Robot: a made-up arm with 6 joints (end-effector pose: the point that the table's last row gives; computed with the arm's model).
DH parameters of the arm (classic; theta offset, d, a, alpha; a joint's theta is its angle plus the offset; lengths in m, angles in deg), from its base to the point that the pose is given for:
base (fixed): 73.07 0 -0.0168 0
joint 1: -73.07 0.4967 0.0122 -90
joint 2: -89.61 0 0.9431 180
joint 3: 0.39 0.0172 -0.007 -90
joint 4: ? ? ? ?
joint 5: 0 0.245 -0.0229 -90
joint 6: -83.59 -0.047 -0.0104 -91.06
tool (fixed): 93.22 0.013 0 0
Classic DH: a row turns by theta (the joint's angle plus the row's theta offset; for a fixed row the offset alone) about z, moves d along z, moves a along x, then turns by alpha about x.
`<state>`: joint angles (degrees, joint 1 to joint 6).
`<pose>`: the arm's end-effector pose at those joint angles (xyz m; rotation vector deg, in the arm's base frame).
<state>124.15 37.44 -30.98 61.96 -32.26 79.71</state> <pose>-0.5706 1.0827 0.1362 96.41 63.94 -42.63</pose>
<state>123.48 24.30 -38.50 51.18 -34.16 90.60</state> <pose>-0.4686 1.0215 0.3057 95.74 63.08 -45.76</pose>
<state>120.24 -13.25 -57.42 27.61 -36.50 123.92</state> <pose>-0.1719 0.7602 0.5970 87.43 75.07 -49.61</pose>
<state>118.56 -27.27 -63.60 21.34 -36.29 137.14</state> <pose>-0.0779 0.6577 0.6367 83.91 84.04 -46.42</pose>
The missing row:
joint 4: 0 -1.2393 0.0269 90
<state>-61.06 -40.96 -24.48 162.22 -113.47 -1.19</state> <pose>0.4317 -0.3895 1.6292 39.42 -52.17 121.27</pose>
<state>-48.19 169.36 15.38 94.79 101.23 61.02</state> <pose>-0.5154 0.6751 -1.1757 -0.12 -8.56 36.66</pose>
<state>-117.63 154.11 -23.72 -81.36 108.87 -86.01</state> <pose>0.2624 0.7742 -0.1527 -13.79 -7.09 174.58</pose>
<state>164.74 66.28 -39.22 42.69 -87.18 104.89</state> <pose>-0.6149 0.3640 -0.3270 59.00 5.83 33.27</pose>
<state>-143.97 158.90 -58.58 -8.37 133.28 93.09</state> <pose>0.3744 0.5826 0.3300 32.82 94.59 -29.87</pose>
